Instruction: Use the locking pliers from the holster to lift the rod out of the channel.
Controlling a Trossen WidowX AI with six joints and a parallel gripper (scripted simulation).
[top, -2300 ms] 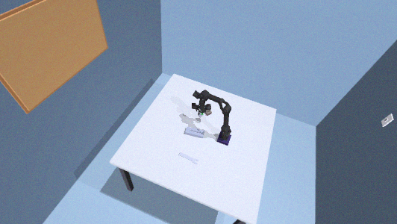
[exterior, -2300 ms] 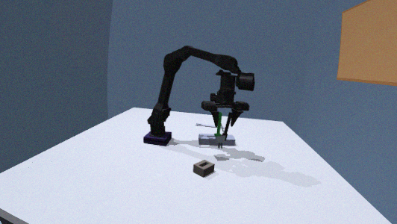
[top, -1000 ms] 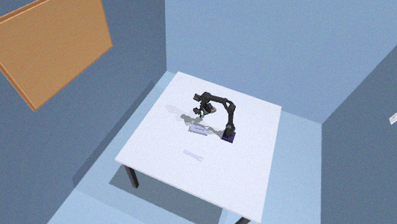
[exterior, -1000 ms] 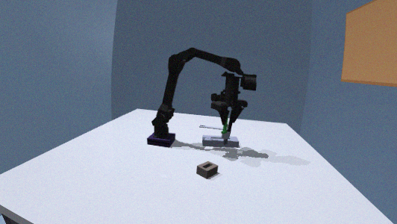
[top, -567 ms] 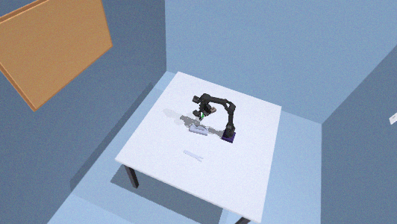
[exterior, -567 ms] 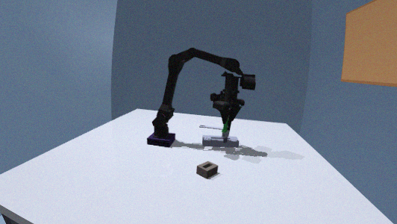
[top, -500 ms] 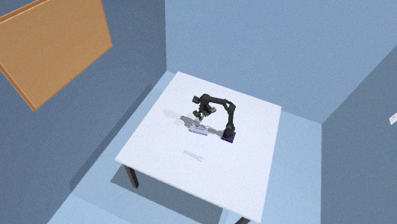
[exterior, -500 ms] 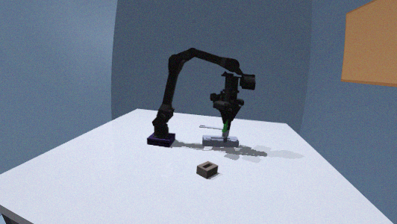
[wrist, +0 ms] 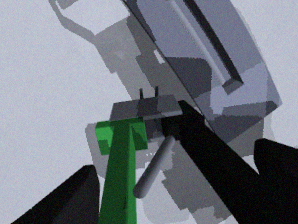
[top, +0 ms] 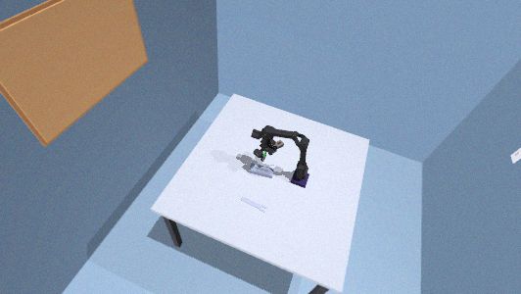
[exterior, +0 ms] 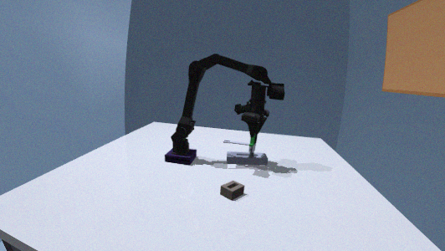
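Right now my gripper tip is 2 cm past the grey channel block, 5 cm to the right of it and 12 cm above it. Round my gripper tip: pale rod: 2 cm behind, 5 cm to the left, 13 cm below; black handle: 2 cm to the left; thin grey lever: 1 cm to the right.
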